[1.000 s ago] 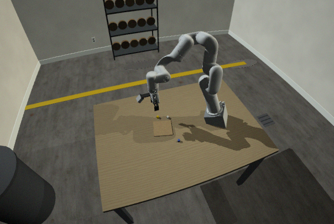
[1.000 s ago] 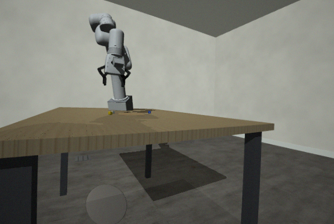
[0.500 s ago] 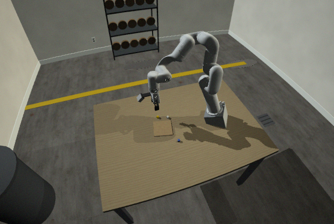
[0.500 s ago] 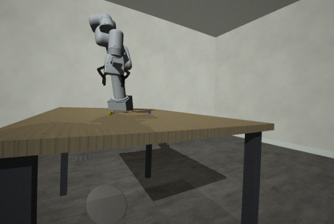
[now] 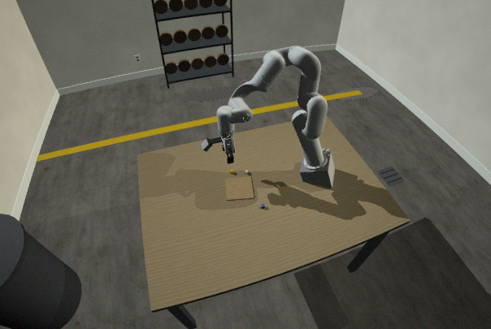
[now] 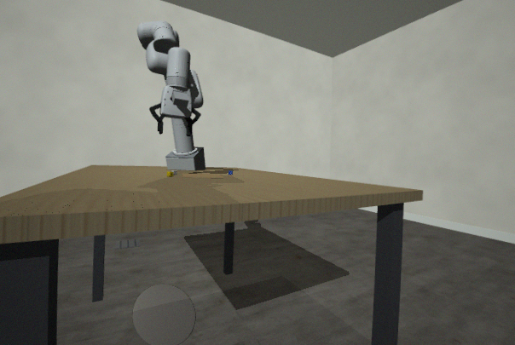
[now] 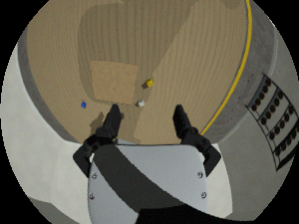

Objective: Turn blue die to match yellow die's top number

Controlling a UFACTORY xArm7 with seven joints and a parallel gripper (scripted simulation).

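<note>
My hand is 14 cm above the yellow die and 2 cm past it. The rest, counted from my hand: white die (14 cm below, 9 cm behind, 3 cm to the left); blue die (27 cm to the left, 14 cm below, 6 cm behind); tan mat (15 cm below, 11 cm to the left, 1 cm behind).
</note>
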